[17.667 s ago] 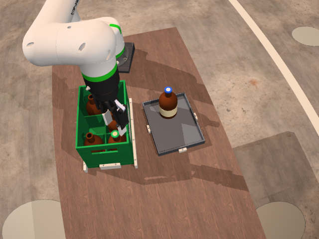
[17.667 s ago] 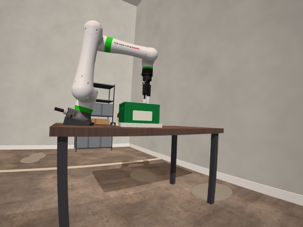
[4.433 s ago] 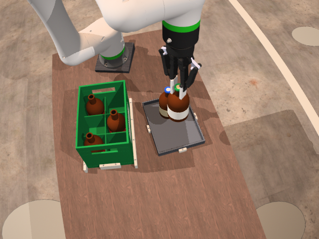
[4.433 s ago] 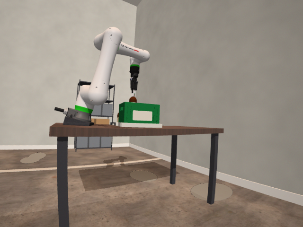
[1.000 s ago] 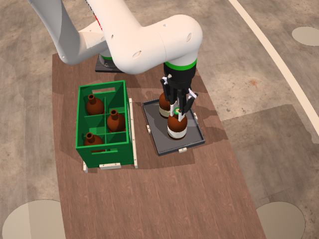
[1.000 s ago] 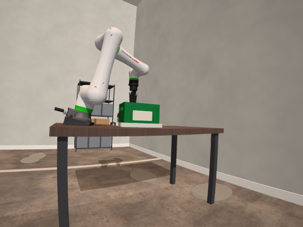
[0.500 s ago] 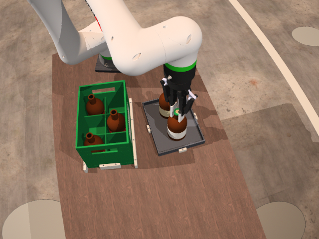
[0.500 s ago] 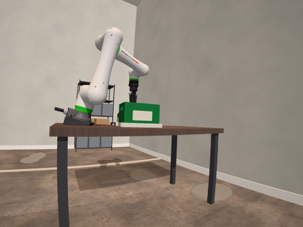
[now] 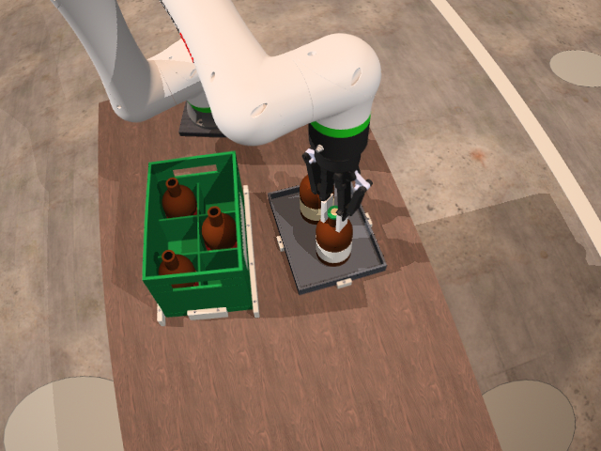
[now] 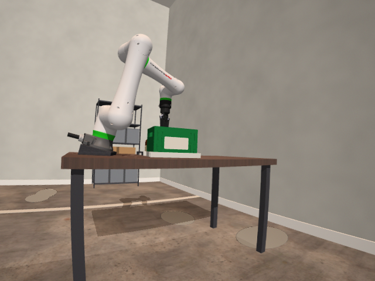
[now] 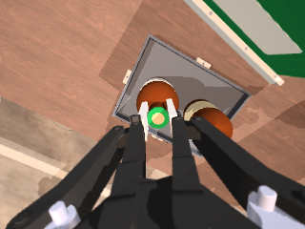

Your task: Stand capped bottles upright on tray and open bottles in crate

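The capped brown bottle is 8 cm below my hand. The rest, counted from my hand: green crate 8 cm behind, 26 cm to the right, 8 cm below; grey tray 6 cm behind, 15 cm below.
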